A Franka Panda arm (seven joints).
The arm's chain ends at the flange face. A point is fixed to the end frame.
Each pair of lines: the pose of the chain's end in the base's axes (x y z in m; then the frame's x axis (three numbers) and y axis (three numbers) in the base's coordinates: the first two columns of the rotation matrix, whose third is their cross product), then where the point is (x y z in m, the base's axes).
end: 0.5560 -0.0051 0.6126 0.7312 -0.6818 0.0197 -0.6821 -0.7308 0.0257
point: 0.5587 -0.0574 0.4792
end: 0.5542 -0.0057 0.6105 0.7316 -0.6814 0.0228 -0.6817 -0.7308 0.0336
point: 0.5565 -0.0591 0.4775
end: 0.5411 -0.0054 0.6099 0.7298 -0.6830 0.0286 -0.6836 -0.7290 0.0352
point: 0.5437 -0.0595 0.4772
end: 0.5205 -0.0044 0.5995 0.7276 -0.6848 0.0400 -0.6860 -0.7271 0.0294
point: 0.5245 -0.0590 0.4670
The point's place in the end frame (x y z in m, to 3 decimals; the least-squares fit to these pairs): 0.035 0.033 0.135
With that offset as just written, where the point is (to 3 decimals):
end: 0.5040 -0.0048 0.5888 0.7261 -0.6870 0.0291 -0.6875 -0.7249 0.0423
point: 0.506 -0.060 0.456
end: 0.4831 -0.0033 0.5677 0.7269 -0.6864 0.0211 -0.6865 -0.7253 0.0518
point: 0.483 -0.058 0.435
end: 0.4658 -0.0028 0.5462 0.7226 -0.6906 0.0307 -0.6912 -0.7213 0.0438
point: 0.467 -0.058 0.414
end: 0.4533 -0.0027 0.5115 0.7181 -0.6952 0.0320 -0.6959 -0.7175 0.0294
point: 0.456 -0.057 0.379
